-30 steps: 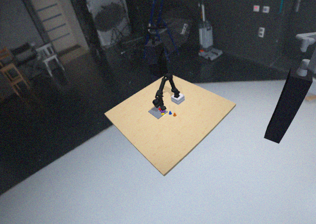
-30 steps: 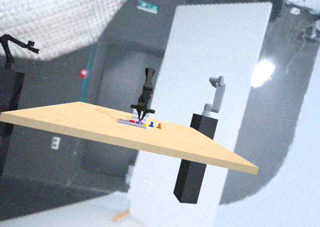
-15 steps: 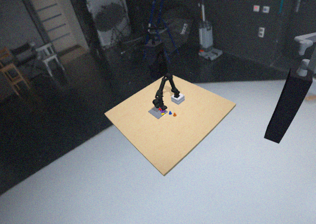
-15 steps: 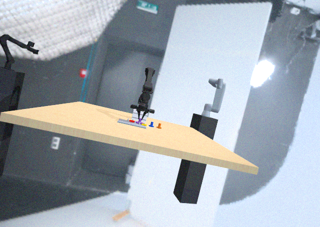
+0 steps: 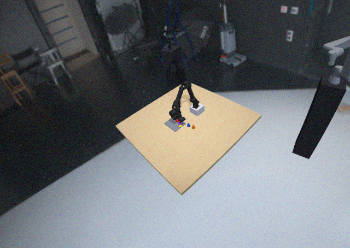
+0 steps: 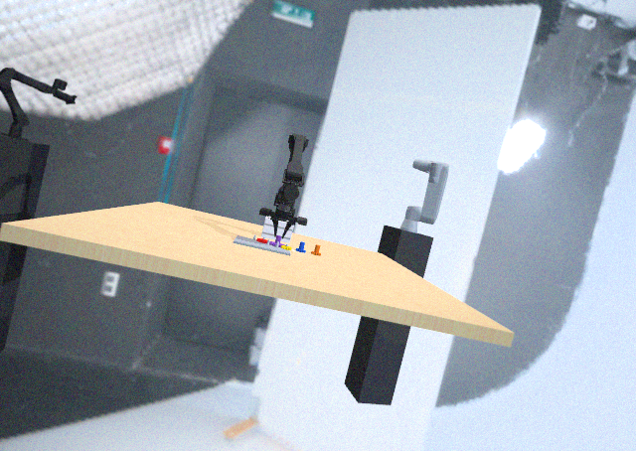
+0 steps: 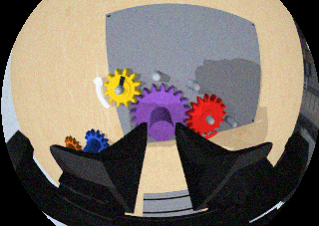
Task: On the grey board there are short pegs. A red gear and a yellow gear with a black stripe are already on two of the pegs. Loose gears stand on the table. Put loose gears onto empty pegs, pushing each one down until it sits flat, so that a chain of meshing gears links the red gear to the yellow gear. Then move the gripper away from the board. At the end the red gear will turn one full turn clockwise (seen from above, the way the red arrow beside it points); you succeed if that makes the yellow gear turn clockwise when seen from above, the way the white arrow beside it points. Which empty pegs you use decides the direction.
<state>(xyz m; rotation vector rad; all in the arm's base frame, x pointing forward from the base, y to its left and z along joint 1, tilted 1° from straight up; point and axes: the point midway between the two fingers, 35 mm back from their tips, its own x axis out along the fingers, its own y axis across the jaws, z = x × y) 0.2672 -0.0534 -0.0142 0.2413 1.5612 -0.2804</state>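
My gripper tip is now 20 mm above the purple gear. From my gripper tip the other things lie so: red gear: 20 mm behind, 50 mm to the right, 20 mm below; yellow gear: 40 mm ahead, 30 mm to the left, 20 mm below; white arrow: 40 mm ahead, 60 mm to the left, 30 mm below.
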